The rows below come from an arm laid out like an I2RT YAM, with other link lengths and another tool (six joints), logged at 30 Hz.
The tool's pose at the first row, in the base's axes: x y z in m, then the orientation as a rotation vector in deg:
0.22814, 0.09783, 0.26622, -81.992, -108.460, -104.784
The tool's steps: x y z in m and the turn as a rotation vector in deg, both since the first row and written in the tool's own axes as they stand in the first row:
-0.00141, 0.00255, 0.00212, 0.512, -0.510, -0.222
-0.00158, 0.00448, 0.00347, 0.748, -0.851, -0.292
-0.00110, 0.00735, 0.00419, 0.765, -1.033, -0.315
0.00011, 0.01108, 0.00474, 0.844, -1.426, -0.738
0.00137, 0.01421, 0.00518, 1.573, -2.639, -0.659
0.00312, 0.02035, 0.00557, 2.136, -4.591, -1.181
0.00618, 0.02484, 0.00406, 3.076, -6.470, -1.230
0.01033, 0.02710, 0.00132, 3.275, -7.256, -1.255
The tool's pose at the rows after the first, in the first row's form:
0.23169, 0.09838, 0.26653, -82.282, -109.261, -104.072
0.23377, 0.09905, 0.26742, -82.562, -109.645, -103.687
0.23584, 0.09934, 0.26957, -82.756, -109.764, -103.607
0.23803, 0.09969, 0.27285, -82.904, -110.447, -103.543
0.23973, 0.10009, 0.27577, -84.156, -111.382, -102.141
0.24321, 0.10011, 0.28114, -85.920, -113.184, -100.870
0.24393, 0.09954, 0.28670, -87.788, -114.660, -98.916
0.24192, 0.09893, 0.29175, -88.632, -115.157, -98.327

